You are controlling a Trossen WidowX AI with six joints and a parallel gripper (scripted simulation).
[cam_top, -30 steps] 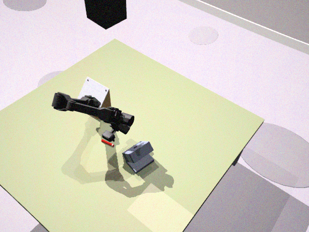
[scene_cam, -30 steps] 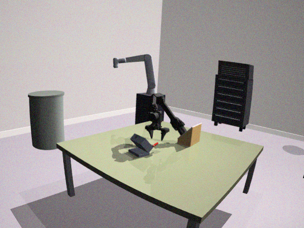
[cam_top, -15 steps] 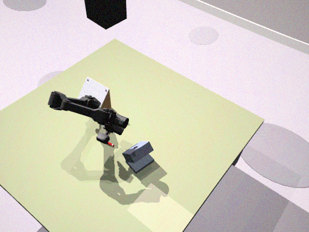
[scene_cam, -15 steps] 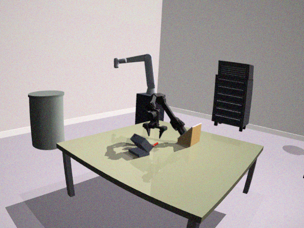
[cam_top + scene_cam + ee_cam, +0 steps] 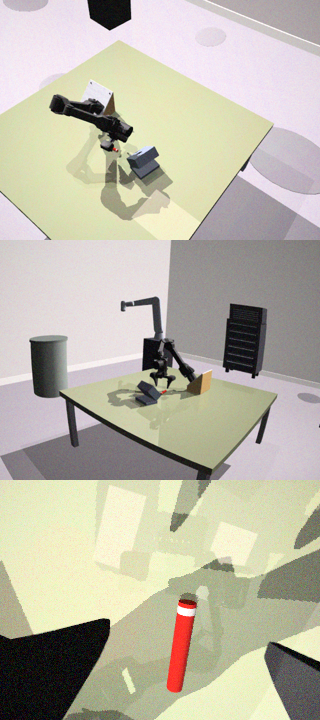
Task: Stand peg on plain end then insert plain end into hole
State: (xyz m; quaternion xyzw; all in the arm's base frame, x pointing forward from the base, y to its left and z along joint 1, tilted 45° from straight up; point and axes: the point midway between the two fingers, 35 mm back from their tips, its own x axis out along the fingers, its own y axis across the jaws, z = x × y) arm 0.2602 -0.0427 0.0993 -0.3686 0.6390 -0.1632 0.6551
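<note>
My gripper tip is now 50 mm above the red peg, 10 mm to the left of it and 10 mm past it. Also, from my gripper tip: blue-grey sloped panel 170 mm ahead, 40 mm to the left, 20 mm above.
</note>
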